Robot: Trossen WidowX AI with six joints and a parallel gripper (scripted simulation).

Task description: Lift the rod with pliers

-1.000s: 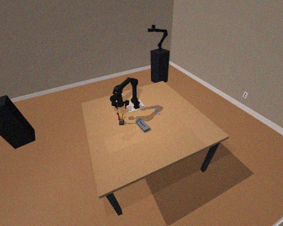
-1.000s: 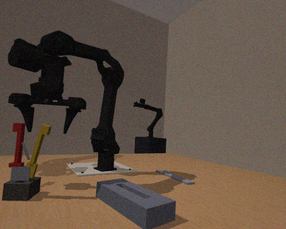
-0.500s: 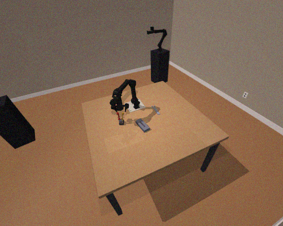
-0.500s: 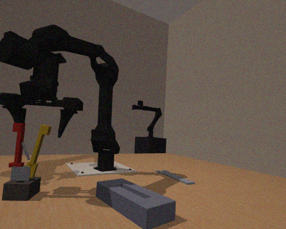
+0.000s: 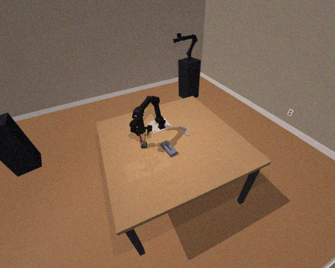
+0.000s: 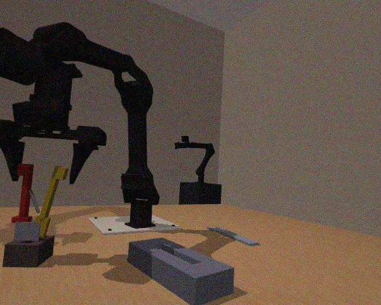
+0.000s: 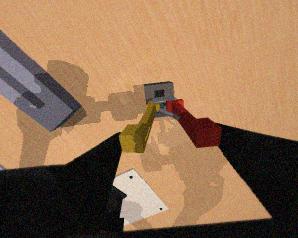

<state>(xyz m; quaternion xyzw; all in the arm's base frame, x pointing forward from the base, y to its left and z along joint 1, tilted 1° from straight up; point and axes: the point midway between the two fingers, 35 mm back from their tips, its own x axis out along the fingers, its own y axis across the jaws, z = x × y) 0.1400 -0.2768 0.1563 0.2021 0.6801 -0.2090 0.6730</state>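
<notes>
The yellow handle is 3 cm below my gripper tip, 2 cm ahead of it and 1 cm to the left of it. Round my gripper tip: dark holster (12 cm below, 1 cm to the right); thin rod (18 cm ahead, 15 cm to the left, 12 cm below); grey channel block (18 cm ahead, 15 cm to the left, 11 cm below).
</notes>
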